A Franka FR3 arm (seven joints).
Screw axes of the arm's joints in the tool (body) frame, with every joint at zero. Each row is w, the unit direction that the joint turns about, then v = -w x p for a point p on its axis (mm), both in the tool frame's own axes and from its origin. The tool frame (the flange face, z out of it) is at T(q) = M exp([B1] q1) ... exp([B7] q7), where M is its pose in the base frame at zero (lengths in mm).
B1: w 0 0 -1 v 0 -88 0
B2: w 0 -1 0 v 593 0 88
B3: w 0 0 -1 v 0 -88 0
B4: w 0 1 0 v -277 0 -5.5
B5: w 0 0 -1 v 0 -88 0
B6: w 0 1 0 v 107 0 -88
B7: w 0 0 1 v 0 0 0
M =
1 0 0 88
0 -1 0 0
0 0 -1 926
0 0 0 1
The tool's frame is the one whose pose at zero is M.
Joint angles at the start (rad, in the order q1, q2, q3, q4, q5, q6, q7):
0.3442 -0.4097 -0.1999 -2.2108 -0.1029 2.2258 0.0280
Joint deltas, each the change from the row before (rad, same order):
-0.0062 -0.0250 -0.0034 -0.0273 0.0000 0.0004 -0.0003
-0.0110 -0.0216 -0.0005 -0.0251 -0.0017 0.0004 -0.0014
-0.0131 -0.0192 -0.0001 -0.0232 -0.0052 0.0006 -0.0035
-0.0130 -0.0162 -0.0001 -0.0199 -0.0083 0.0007 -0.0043
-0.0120 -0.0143 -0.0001 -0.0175 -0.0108 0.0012 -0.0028
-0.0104 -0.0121 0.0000 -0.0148 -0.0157 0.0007 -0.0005
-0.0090 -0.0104 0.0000 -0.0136 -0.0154 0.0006 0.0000
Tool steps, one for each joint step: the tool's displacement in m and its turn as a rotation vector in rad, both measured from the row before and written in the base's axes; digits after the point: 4 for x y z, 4 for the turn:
-0.0074 -0.0059 -0.0028 0.0054 0.0034 -0.0068
-0.0065 -0.0062 -0.0033 0.0014 0.0036 -0.0076
-0.0058 -0.0067 -0.0034 -0.0034 0.0031 -0.0066
-0.0049 -0.0065 -0.0031 -0.0071 0.0021 -0.0052
-0.0043 -0.0059 -0.0027 -0.0091 0.0009 -0.0051
-0.0037 -0.0052 -0.0024 -0.0133 0.0003 -0.0045
-0.0033 -0.0044 -0.0025 -0.0132 0.0010 -0.0037

